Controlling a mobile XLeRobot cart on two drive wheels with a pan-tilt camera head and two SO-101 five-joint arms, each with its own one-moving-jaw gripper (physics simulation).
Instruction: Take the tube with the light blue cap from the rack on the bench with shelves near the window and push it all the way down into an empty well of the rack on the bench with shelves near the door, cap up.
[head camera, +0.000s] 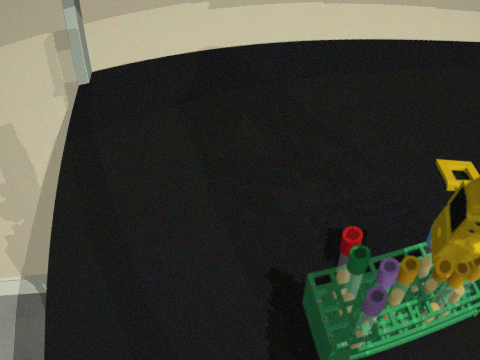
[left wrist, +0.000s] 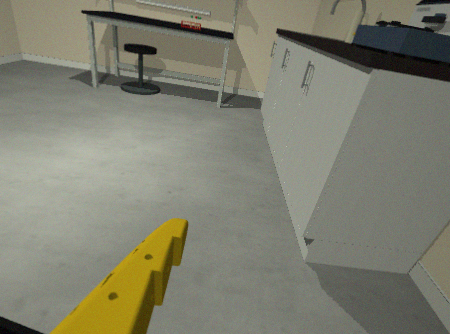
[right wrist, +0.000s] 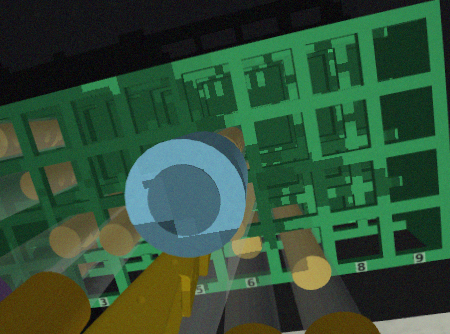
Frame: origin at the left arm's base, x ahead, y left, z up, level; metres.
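Seen in the pictures: left hand, its tool point: (left wrist: 185, 237); right hand, its tool point: (head camera: 438, 260) (right wrist: 211, 244).
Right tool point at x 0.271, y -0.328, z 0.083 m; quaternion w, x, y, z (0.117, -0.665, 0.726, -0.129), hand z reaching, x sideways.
Observation:
Offsets run from my right tool point to a thing's top centre. Level surfaces: height alone.
The light blue cap {dx +0.017, dy +0.001, dz +0.024 m} (head camera: 430, 237) (right wrist: 185, 197) tops an upright tube in the green rack (head camera: 320, 320) (right wrist: 435, 115). In the right wrist view it covers the visible jaw's tip; in the head view my right gripper mostly hides it. My right gripper (head camera: 450, 245) (right wrist: 197, 265) is open and empty, low over the rack, with one notched jaw showing beside the cap. Whether jaw and cap touch is not clear. My left gripper (left wrist: 181, 225) is open and empty above the floor, with one notched jaw in view. A small red rack (left wrist: 191, 25) stands on a far bench {dz -0.108 m} (left wrist: 155, 24).
Tubes with red {dx +0.019, dy +0.091, dz +0.024 m} (head camera: 352, 240), green {dx -0.002, dy +0.086, dz +0.024 m} (head camera: 359, 258), purple {dx -0.018, dy +0.060, dz +0.024 m} (head camera: 388, 272) and orange {dx -0.015, dy +0.039, dz +0.024 m} (head camera: 410, 269) caps stand in the green rack around my right gripper. The left wrist view shows a stool (left wrist: 140, 50) by the far bench and a white cabinet (left wrist: 340, 150) at the right.

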